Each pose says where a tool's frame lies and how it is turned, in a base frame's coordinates. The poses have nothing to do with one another.
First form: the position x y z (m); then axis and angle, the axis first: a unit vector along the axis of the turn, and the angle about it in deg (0 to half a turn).
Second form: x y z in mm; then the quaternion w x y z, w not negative. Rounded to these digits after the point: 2 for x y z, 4 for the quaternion.
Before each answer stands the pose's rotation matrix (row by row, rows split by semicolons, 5 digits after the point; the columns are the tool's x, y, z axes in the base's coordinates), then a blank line. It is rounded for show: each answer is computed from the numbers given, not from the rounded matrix.
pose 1, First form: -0.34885, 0.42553, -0.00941, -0.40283, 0.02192, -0.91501, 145.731
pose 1, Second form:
-0.53003 0.49910 0.68555; -0.53135 -0.82553 0.19019; 0.66086 -0.26346 0.70275

-348.85, 425.53, -9.41, 0.2946, -0.3850, 0.0209, -0.8744
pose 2, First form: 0.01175, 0.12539, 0.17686, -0.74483, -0.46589, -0.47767, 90.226
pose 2, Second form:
0.55302 0.82605 -0.10870; -0.12929 0.21397 0.96825; 0.82308 -0.52141 0.22513

11.75, 125.39, 176.86, 0.7057, -0.5277, -0.3301, -0.3384
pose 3, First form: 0.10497, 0.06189, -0.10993, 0.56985, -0.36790, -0.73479, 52.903
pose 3, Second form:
0.73203 0.50289 -0.45961; -0.66928 0.65688 -0.34725; 0.12728 0.56180 0.81742

104.97, 61.89, -109.93, 0.8953, 0.2538, -0.1639, -0.3273
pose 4, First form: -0.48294, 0.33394, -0.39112, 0.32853, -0.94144, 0.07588, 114.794
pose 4, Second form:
-0.26616 -0.50788 -0.81928; -0.37011 0.83863 -0.39964; 0.89004 0.19685 -0.41118

-482.94, 333.94, -391.12, 0.5388, 0.2768, -0.7931, 0.0639
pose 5, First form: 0.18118, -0.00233, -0.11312, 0.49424, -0.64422, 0.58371, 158.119
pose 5, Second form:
-0.45702 -0.83139 0.31611; -0.39632 -0.12783 -0.90917; 0.79628 -0.54079 -0.27108

181.18, -2.33, -113.12, 0.1898, 0.4853, -0.6325, 0.5731
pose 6, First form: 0.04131, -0.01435, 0.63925, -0.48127, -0.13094, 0.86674, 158.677
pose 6, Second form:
-0.48416 -0.19345 -0.85333; 0.43689 -0.89843 -0.04421; -0.75810 -0.39421 0.51950

41.31, -14.35, 639.25, 0.1850, -0.4730, -0.1287, 0.8518
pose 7, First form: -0.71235, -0.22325, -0.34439, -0.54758, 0.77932, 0.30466, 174.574
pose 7, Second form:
-0.39718 -0.88038 -0.25921; -0.82276 0.21644 0.52557; -0.40660 0.42201 -0.81030

-712.35, -223.25, -344.39, 0.0473, -0.5470, 0.7784, 0.3043
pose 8, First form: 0.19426, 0.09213, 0.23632, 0.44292, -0.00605, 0.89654, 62.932
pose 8, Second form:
0.56196 -0.79980 0.21101; 0.79688 0.45507 -0.39736; 0.22179 0.39145 0.89307

194.26, 92.13, 236.32, 0.8530, 0.2312, -0.0032, 0.4680
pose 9, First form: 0.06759, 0.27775, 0.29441, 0.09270, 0.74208, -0.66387, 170.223
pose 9, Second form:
-0.96841 0.24932 0.00383; 0.02385 0.10789 -0.99388; -0.24820 -0.96239 -0.11043

67.59, 277.75, 294.41, 0.0852, 0.0924, 0.7394, -0.6615
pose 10, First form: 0.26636, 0.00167, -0.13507, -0.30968, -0.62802, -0.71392, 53.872
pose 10, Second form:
0.62895 0.65646 -0.41652; -0.49682 0.75146 0.43414; 0.59799 -0.06612 0.79877

266.36, 1.67, -135.07, 0.8915, -0.1403, -0.2845, -0.3234
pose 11, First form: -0.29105, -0.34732, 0.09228, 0.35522, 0.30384, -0.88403, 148.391
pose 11, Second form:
-0.61800 0.66318 -0.42221; -0.26349 -0.68070 -0.68353; -0.74071 -0.31118 0.59542

-291.05, -347.32, 92.28, 0.2724, 0.3418, 0.2924, -0.8506
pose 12, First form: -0.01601, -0.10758, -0.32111, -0.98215, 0.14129, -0.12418, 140.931
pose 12, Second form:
0.93715 -0.16824 0.30570; -0.32477 -0.74093 0.58784; 0.12761 -0.65017 -0.74899

-16.01, -107.58, -321.11, 0.3344, -0.9256, 0.1332, -0.1170
